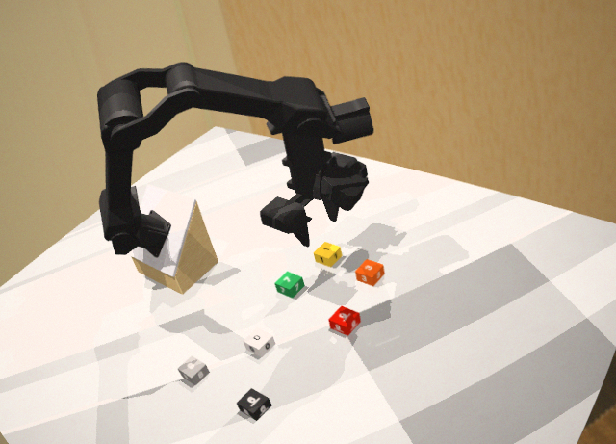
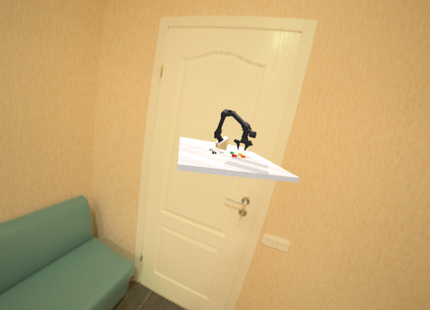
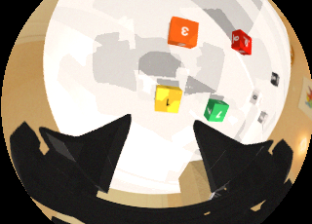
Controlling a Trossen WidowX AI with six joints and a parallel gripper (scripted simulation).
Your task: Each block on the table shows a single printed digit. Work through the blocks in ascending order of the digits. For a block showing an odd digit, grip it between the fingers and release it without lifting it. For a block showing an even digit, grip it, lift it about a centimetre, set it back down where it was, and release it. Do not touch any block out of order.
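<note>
My gripper tip is now 10 mm short of the yellow block and 30 mm above it. Round my gripper tip: green block 10 mm ahead, 90 mm to the right, 30 mm below; orange block 100 mm ahead, 30 mm below; red block 140 mm ahead, 100 mm to the right, 30 mm below.
</note>
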